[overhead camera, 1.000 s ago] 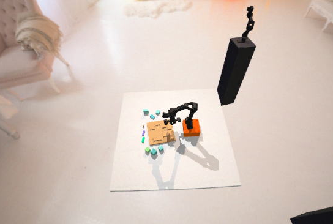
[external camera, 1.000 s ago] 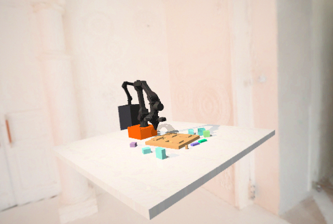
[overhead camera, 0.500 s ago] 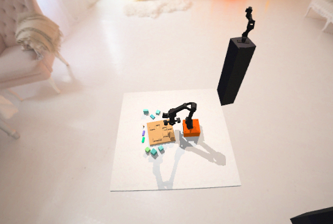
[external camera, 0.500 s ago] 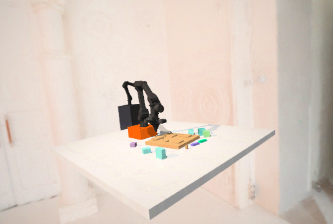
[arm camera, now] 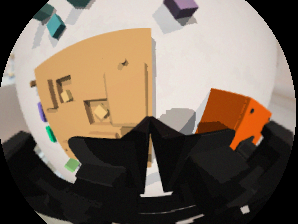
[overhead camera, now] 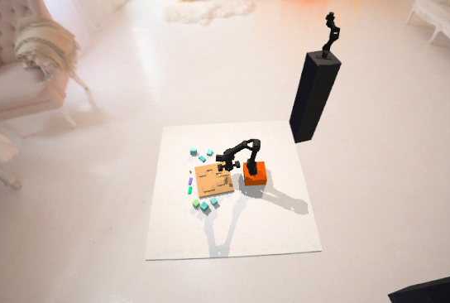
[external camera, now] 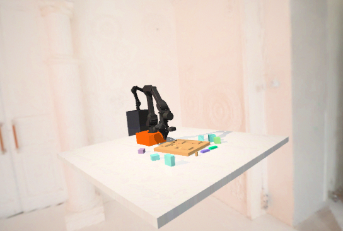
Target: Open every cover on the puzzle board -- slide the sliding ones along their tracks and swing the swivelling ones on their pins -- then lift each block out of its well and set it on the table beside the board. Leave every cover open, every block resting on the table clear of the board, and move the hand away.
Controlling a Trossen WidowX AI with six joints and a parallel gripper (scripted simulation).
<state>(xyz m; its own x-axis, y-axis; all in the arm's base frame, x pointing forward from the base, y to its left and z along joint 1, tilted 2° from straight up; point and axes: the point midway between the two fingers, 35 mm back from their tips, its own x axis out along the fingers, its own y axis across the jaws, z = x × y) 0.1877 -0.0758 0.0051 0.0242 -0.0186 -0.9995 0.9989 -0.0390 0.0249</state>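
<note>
Right now my gripper tip is 140 mm short of the tan puzzle board, 20 mm to the right of it and 30 mm above it. The rest, counted from my gripper tip: purple bar 340 mm ahead, 20 mm to the right, 50 mm below; then green bar 360 mm ahead, 70 mm to the left, 50 mm below; then purple block 70 mm behind, 190 mm to the right, 40 mm below.
</note>
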